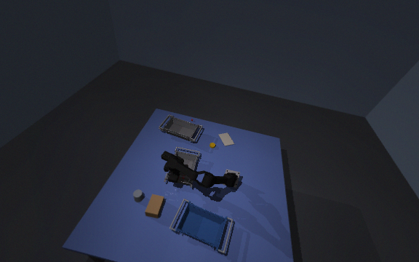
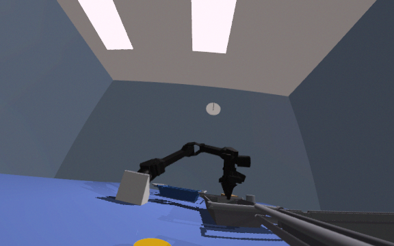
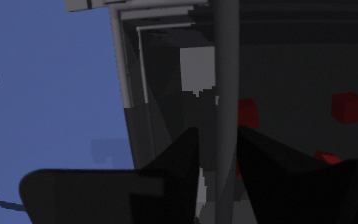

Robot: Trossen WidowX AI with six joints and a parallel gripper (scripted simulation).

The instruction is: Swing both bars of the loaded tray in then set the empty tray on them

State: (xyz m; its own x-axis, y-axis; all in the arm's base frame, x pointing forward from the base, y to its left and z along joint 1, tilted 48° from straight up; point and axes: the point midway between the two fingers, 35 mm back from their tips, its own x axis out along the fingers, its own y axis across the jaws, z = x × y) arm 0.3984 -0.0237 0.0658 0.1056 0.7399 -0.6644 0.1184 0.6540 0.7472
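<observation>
The blue tray lies 21 cm behind my gripper tip, 31 cm to the left of it and 1 cm below it. The rest, counted from my gripper tip: tan block: 10 cm ahead, 22 cm to the left, 2 cm below; then grey cylinder: 22 cm ahead, 17 cm to the left, 2 cm below; then yellow disc: 26 cm behind, 38 cm to the right, 4 cm below.
</observation>
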